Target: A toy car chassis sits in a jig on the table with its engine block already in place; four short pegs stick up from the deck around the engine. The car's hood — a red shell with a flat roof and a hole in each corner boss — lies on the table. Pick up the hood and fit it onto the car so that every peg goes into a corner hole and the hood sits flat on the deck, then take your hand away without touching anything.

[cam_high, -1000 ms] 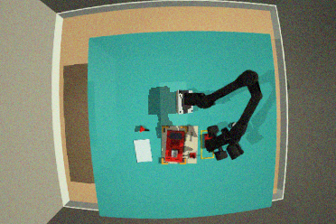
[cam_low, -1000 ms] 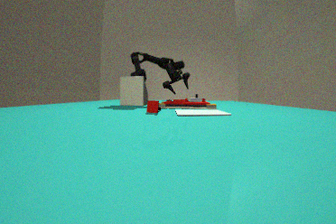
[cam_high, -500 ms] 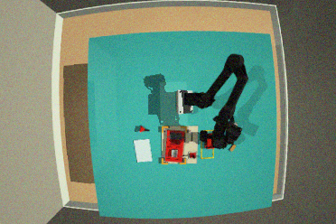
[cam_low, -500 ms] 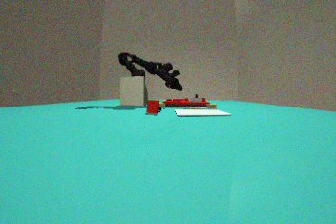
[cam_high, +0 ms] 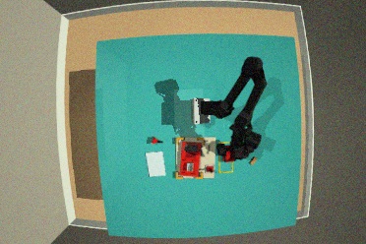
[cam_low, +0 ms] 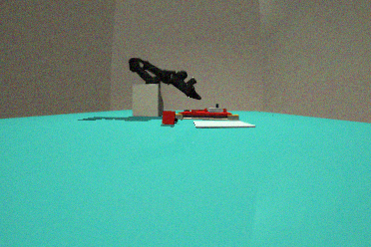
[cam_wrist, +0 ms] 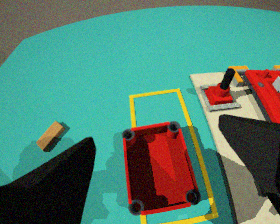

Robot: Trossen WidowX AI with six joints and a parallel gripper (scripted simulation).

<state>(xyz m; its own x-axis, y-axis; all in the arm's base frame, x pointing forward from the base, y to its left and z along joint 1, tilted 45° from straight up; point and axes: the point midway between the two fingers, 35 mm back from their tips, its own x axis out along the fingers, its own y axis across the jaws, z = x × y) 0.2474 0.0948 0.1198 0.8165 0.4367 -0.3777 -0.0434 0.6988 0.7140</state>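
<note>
Now: gripper tip 10 mm past the hood and 80 mm above it. Round my gripper tip: grey cylinder (100 mm behind, 170 mm to the left, 80 mm below); then tan block (50 mm ahead, 160 mm to the left, 90 mm below); then white flat plate (50 mm ahead, 430 mm to the right, 90 mm below).
</note>
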